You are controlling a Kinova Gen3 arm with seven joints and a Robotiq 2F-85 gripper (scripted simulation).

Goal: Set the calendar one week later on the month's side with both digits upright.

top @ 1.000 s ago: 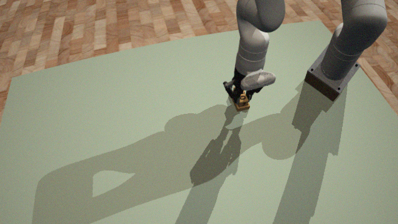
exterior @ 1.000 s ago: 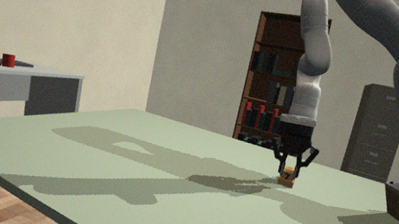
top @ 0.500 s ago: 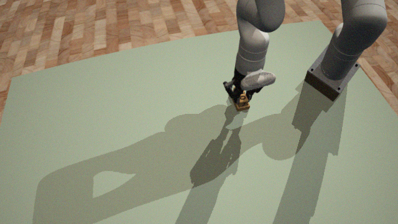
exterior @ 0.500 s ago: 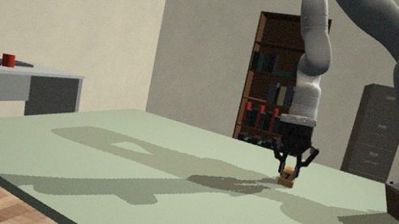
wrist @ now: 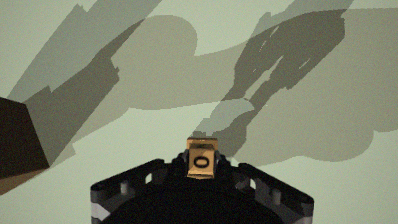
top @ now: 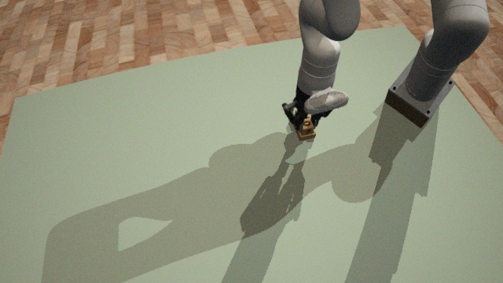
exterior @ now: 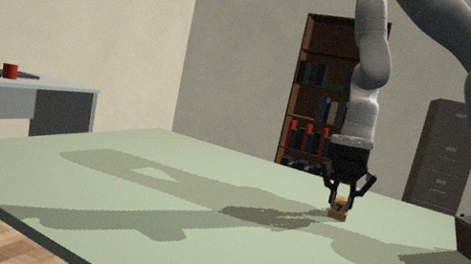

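The wooden tray lies 30 mm below my hand and 10 mm to the right of it. From my hand the other things lie so: cube 30 mm to the right, 10 mm below.
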